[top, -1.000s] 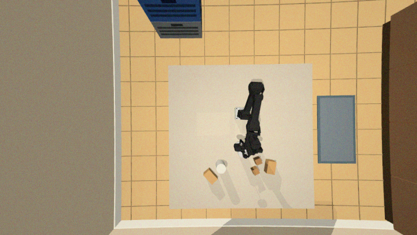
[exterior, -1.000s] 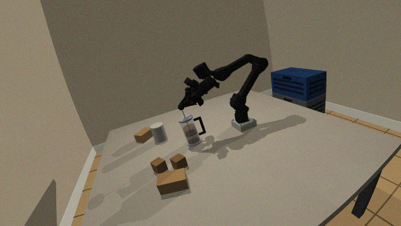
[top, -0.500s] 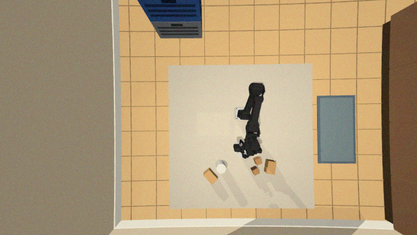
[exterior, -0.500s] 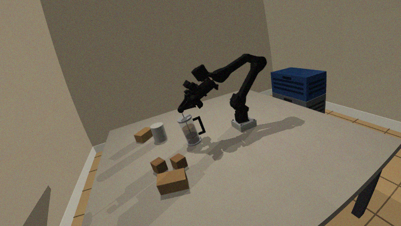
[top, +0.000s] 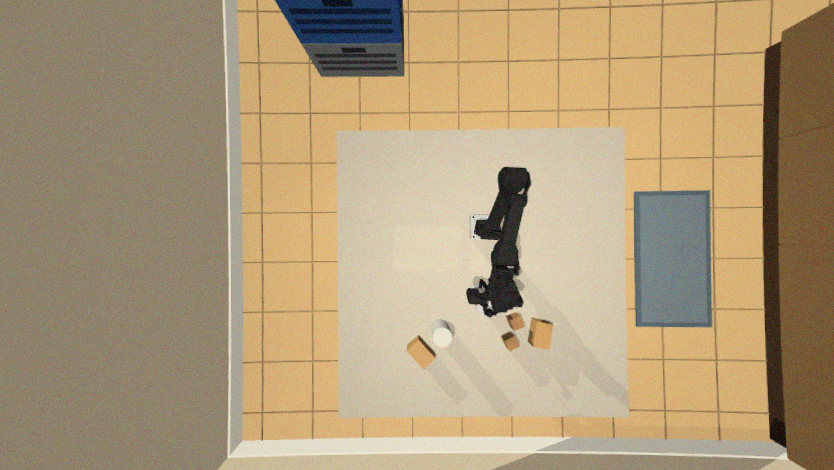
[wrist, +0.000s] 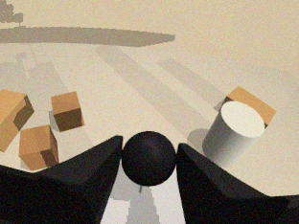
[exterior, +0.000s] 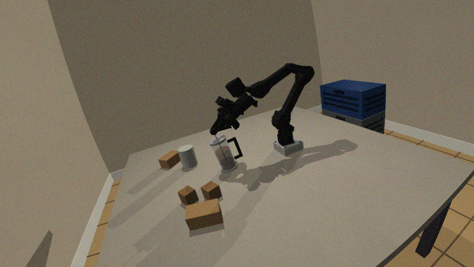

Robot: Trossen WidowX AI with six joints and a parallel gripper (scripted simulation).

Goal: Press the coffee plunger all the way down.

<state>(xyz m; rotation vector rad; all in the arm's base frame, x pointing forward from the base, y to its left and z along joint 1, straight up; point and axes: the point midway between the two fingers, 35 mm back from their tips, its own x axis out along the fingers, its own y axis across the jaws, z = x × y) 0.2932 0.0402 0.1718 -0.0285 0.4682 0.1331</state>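
My gripper tip is 9 cm above the glass coffee press and 4 cm past it.
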